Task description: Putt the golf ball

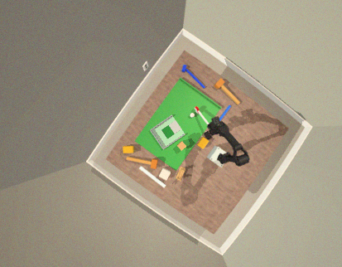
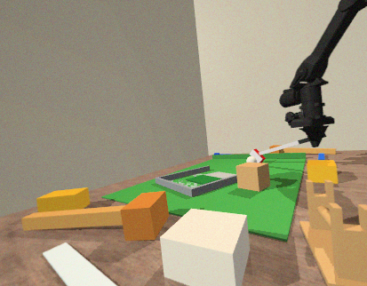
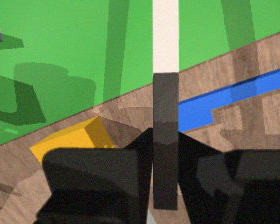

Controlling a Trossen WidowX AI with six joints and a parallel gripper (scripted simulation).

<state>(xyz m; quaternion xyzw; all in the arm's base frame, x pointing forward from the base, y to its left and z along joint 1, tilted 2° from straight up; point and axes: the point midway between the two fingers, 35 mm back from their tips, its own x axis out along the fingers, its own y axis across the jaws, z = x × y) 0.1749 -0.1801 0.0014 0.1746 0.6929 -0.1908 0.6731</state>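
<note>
My gripper tip is 10 cm short of the red putter and 6 cm to the left of it. From my gripper tip the other things lie so: tan cube 24 cm to the left, 18 cm ahead, 4 cm below; then green mat 29 cm ahead, 7 cm to the left, 7 cm below; then white golf ball 21 cm ahead, 5 cm to the right, 5 cm below.
</note>
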